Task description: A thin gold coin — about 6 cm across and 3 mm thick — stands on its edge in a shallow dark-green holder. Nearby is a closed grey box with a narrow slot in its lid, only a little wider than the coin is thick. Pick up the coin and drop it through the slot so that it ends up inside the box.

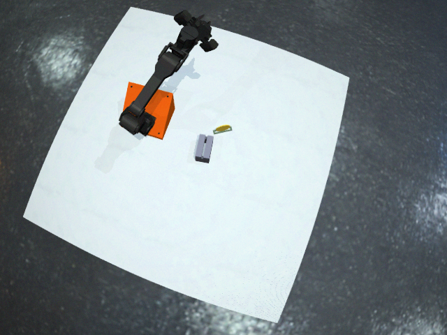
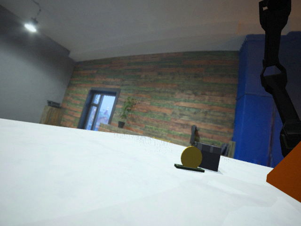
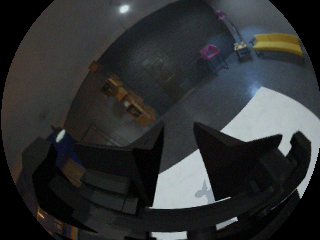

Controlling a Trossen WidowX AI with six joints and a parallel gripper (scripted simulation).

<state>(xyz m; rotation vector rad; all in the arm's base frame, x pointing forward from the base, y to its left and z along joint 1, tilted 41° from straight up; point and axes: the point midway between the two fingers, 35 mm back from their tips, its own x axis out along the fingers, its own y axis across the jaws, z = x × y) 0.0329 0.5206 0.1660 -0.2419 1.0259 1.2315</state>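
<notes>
The gold coin lies 200 mm ahead of my gripper tip, 180 mm to the right of it and 480 mm below it.
</notes>
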